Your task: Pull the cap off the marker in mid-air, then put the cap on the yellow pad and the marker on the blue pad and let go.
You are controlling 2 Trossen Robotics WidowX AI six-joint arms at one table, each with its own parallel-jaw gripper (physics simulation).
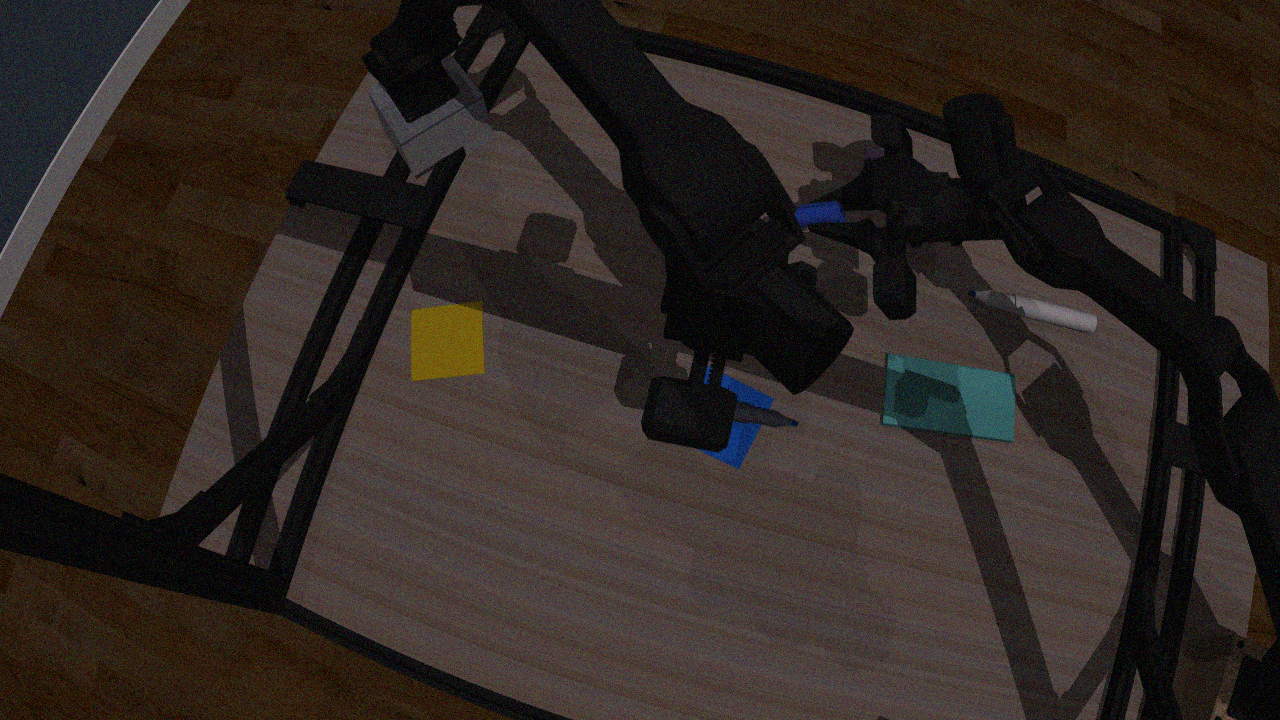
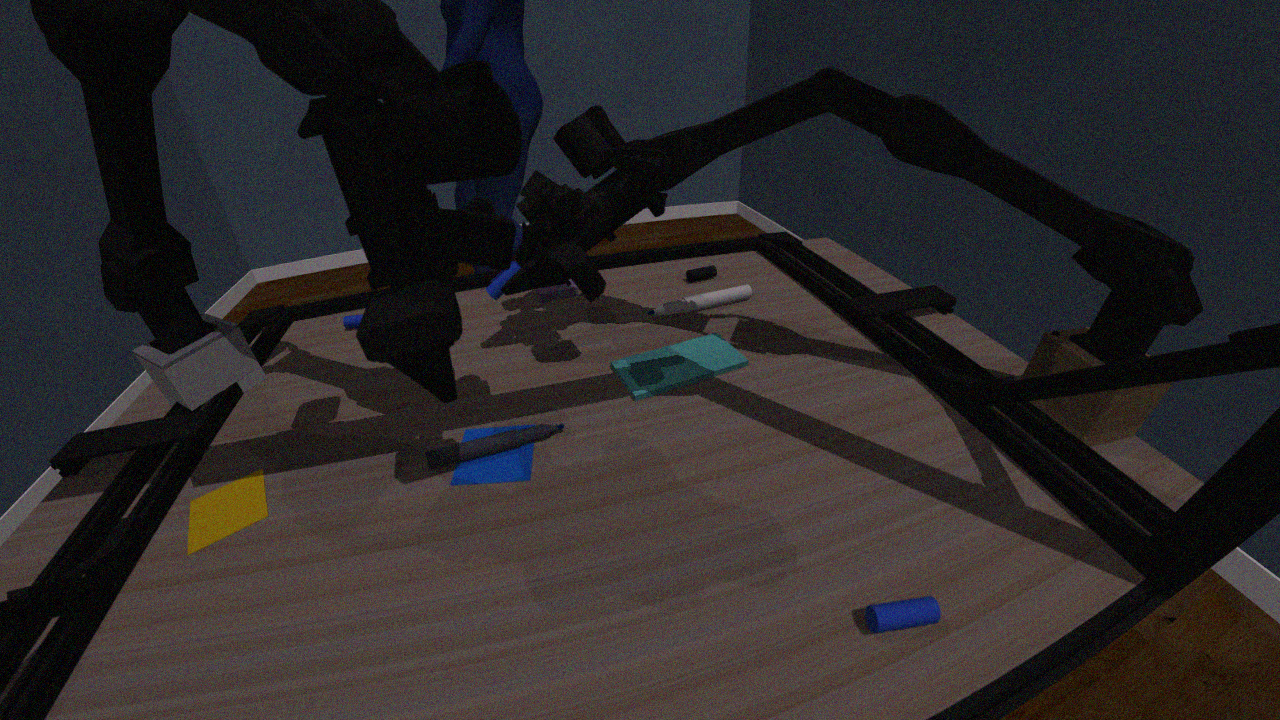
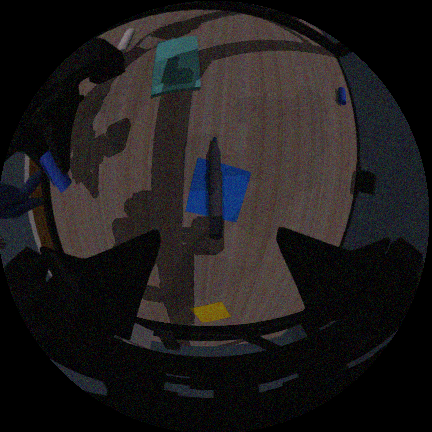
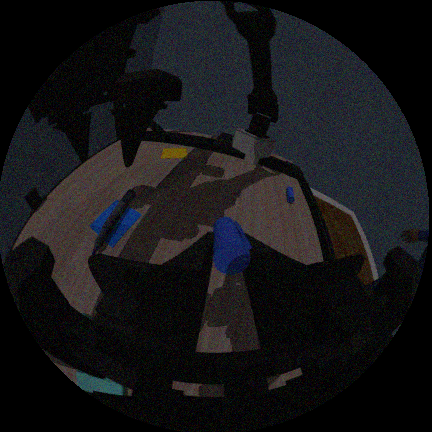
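Note:
A dark uncapped marker lies across the blue pad. My left gripper is open above the marker's rear end; its fingers stand apart on both sides, with nothing between them. My right gripper is shut on a blue cap and holds it in the air, toward the back of the table. The yellow pad bears nothing.
A teal slab and a white marker lie toward the right. Blue cylinders lie at the front right and back left. A black cap lies near the back edge. Dark frame rails border the table.

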